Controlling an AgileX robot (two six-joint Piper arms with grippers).
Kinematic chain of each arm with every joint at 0, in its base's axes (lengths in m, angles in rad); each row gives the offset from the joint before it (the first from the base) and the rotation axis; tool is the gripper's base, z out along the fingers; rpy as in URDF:
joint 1: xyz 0 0 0.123 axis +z
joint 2: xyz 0 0 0 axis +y
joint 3: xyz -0.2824 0 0.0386 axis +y
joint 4: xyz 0.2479 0 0.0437 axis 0.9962 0 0.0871
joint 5: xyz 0 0 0 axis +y
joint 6: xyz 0.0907 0 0.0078 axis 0.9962 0 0.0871
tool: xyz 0 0 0 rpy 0 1.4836 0
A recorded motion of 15 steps. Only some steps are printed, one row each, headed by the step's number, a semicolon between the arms.
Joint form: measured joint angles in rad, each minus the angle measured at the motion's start. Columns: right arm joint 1, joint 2, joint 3, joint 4, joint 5, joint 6; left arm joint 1, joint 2, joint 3, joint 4, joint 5, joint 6.
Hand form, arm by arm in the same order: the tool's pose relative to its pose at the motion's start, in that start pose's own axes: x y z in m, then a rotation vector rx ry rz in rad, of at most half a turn. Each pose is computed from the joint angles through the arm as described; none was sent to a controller.
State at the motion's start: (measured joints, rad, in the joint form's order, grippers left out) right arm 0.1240 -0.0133 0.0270 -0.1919 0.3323 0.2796; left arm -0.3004 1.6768 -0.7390 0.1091 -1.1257 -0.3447
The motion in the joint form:
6: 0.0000 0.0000 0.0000 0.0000 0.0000 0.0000; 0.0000 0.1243 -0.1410 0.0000 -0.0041 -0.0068
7: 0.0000 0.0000 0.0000 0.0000 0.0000 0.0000; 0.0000 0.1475 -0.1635 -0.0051 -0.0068 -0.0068
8: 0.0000 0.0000 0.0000 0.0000 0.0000 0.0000; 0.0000 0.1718 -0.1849 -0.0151 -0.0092 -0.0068
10: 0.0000 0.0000 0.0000 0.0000 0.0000 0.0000; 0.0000 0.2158 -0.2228 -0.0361 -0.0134 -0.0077
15: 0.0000 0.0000 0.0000 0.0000 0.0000 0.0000; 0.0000 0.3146 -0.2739 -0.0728 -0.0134 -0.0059
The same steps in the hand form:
6: 0.0000 0.0000 0.0000 0.0000 0.0000 0.0000; 0.0136 0.0076 0.0331 0.0063 -0.0197 -0.0052
7: 0.0000 0.0000 0.0000 0.0000 0.0000 0.0000; 0.0171 0.0096 0.0382 0.0027 -0.0232 -0.0074
8: 0.0000 0.0000 0.0000 0.0000 0.0000 0.0000; 0.0212 0.0122 0.0429 -0.0058 -0.0258 -0.0120
10: 0.0000 0.0000 0.0000 0.0000 0.0000 0.0000; 0.0291 0.0173 0.0511 -0.0240 -0.0304 -0.0224
15: 0.0000 0.0000 0.0000 0.0000 0.0000 0.0000; 0.0567 0.0299 0.0604 -0.0701 0.0036 -0.0395

